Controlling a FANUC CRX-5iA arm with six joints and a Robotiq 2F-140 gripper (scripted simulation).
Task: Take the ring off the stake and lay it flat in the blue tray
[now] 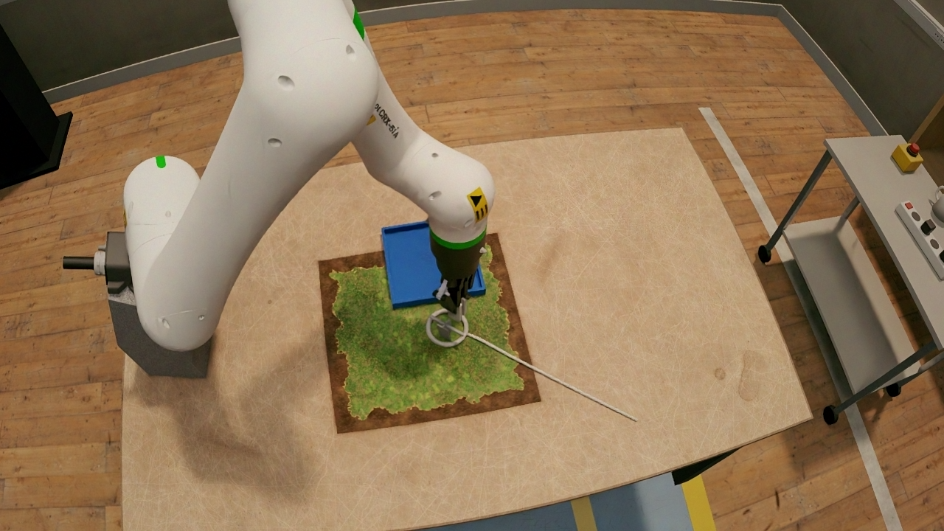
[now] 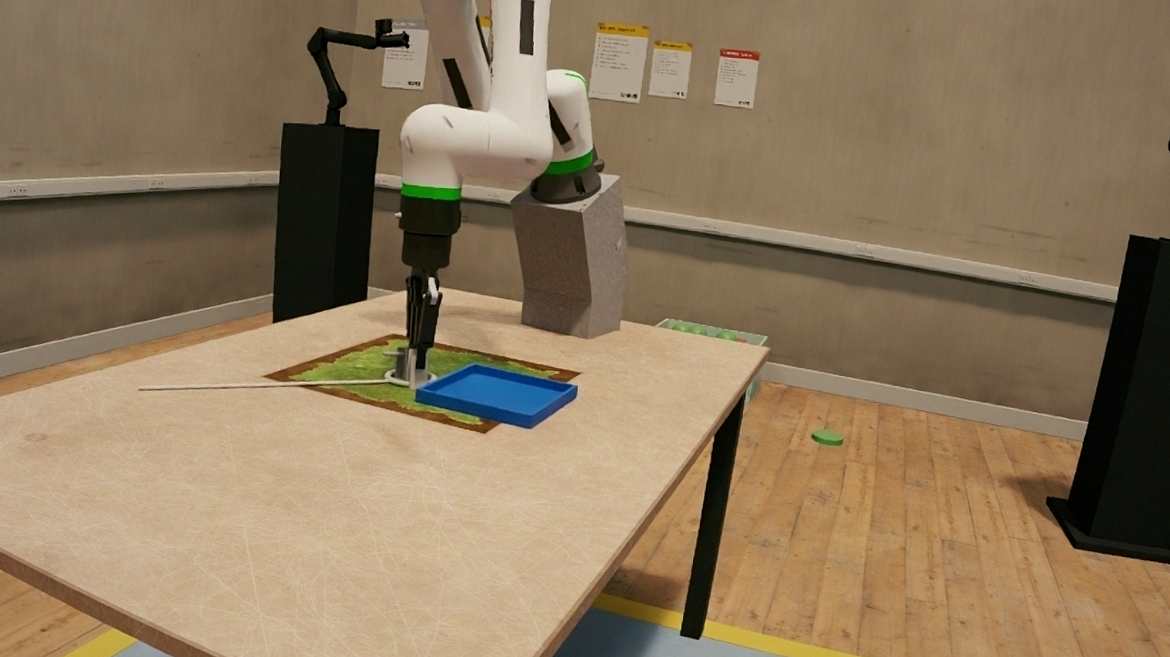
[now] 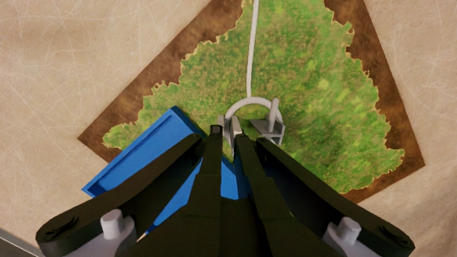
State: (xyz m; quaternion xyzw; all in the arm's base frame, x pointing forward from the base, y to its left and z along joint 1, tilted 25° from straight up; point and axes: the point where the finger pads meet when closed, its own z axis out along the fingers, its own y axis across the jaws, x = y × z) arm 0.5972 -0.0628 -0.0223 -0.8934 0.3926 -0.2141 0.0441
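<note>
Right now my hand is 30 mm past the white ring, 20 mm to the left of it and 30 mm above it. Round my hand: grey T-topped stake: 30 mm behind, 40 mm to the right, 10 mm below; then mat: 80 mm behind, 10 mm to the right, 50 mm below; then blue tray: 20 mm behind, 130 mm to the left, 30 mm below.
</note>
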